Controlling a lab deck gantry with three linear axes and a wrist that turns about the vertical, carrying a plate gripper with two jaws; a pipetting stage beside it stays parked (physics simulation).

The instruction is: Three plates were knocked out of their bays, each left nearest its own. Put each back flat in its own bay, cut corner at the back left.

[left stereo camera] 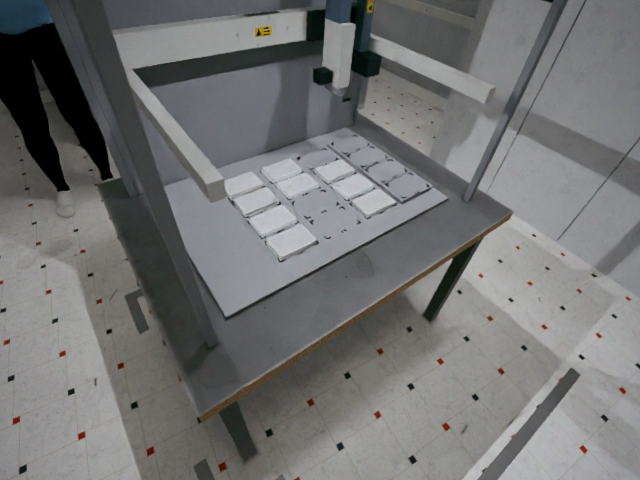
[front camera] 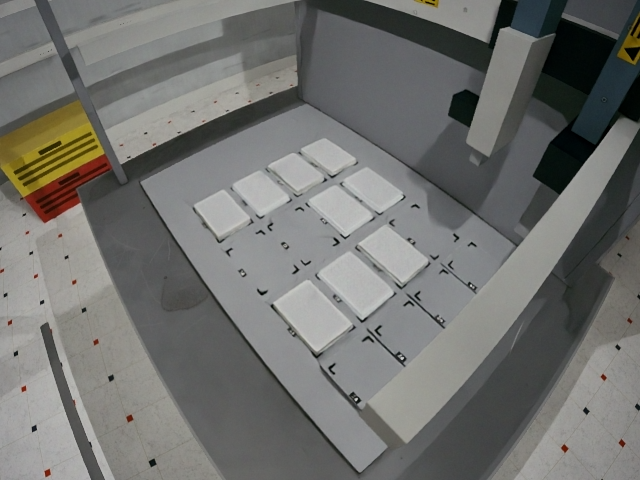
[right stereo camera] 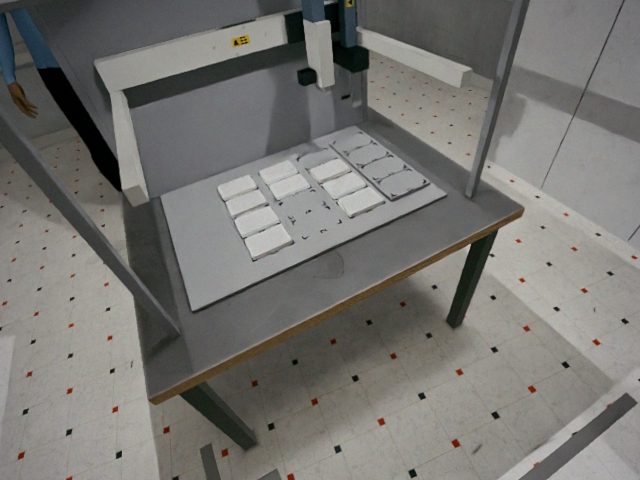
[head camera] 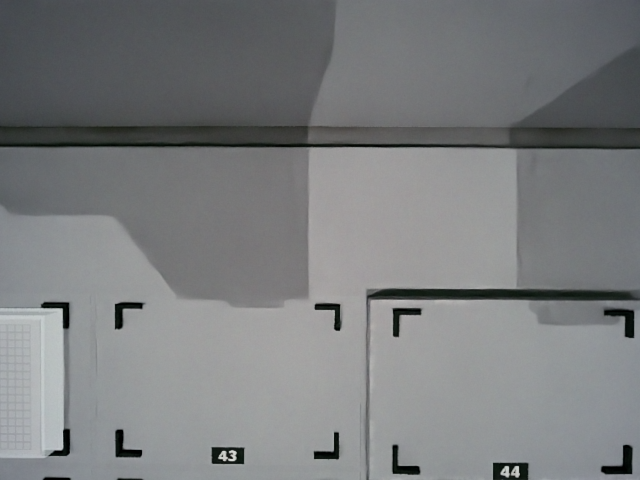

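Pixels of known places: gripper, fingertip midpoint: (left stereo camera: pixel 352 104) (front camera: pixel 532 223) (right stereo camera: pixel 350 101); robot's base, origin of the base link: (left stereo camera: pixel 280 261) (front camera: pixel 194 209) (right stereo camera: pixel 254 260).
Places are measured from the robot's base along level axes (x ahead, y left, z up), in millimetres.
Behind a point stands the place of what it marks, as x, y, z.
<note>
Nine white plates lie flat inside corner marks on the deck (front camera: pixel 248 315) @(315, -47, 0) (left stereo camera: pixel 217 279) @(-173, 39, 0) (right stereo camera: pixel 196 273) @(-164, 47, 0). Four form the left column, from the front-row plate (front camera: pixel 222 214) @(75, 41, 14) (left stereo camera: pixel 291 241) @(60, 37, 14) (right stereo camera: pixel 268 241) @(63, 35, 14) to the back-row plate (front camera: pixel 328 156) @(74, 357, 14). Two stand at the back of the second column: a nearer plate (front camera: pixel 340 210) @(237, 250, 14) and a back plate (front camera: pixel 373 189) @(236, 357, 14). The third column holds a front plate (front camera: pixel 312 316) @(397, 40, 14), a middle plate (front camera: pixel 355 285) @(399, 143, 14) and a further plate (front camera: pixel 392 254) @(395, 250, 14). Their cut corners are too small to tell. My gripper (right stereo camera: pixel 351 99) @(579, 405, 160) is open and empty, high over the back right; the rail partly hides it in the front view.
Bay label 43 (head camera: pixel 227 455) @(392, 318, 0) and bay label 44 (head camera: pixel 510 471) @(556, 318, 15) show in the head view, with no plate in their corner marks. The parked pipetting stage (front camera: pixel 504 98) (left stereo camera: pixel 338 56) (right stereo camera: pixel 318 54) hangs left of the gripper. A pale side rail (front camera: pixel 496 289) @(614, 26, 400) crosses the right side.
</note>
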